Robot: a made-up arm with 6 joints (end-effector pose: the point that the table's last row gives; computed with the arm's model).
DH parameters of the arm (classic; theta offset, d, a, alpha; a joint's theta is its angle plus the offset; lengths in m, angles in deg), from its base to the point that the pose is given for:
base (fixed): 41.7 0 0.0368 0
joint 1: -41.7 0.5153 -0.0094 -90
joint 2: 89.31 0 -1.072 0
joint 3: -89.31 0.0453 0.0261 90
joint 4: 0 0.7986 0.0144 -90
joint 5: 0 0.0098 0.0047 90
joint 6: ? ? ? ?
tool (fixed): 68.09 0.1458 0 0
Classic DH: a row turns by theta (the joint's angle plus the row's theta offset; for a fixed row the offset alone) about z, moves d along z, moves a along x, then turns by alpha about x.
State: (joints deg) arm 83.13 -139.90 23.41 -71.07 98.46 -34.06
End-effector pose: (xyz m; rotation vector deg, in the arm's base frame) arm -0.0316 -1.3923 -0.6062 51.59 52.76 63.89
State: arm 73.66 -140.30 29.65 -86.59 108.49 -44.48
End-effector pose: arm -0.2609 -1.3503 -0.5677 44.83 71.33 52.87
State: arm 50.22 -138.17 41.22 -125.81 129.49 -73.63
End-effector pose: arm -0.8344 -1.1078 -0.4399 37.76 108.38 35.34
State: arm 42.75 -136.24 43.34 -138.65 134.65 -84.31
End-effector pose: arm -1.0086 -0.9873 -0.3795 38.24 116.93 33.49
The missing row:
joint 6: -68.09 0 0.0287 0
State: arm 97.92 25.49 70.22 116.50 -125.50 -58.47
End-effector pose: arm -0.0932 1.1511 1.3375 39.55 100.65 -14.74
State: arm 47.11 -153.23 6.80 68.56 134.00 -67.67
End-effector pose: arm -0.7329 -0.5548 -0.9920 -14.99 -44.37 -72.20
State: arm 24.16 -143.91 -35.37 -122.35 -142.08 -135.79
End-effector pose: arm -0.6581 -0.1921 -1.0279 -24.04 -28.91 10.53
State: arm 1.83 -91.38 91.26 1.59 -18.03 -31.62
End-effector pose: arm -1.0597 0.0157 1.4138 5.52 -17.48 -27.96
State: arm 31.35 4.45 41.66 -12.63 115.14 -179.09
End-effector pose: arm 0.6177 0.4404 1.9703 168.78 34.59 31.68
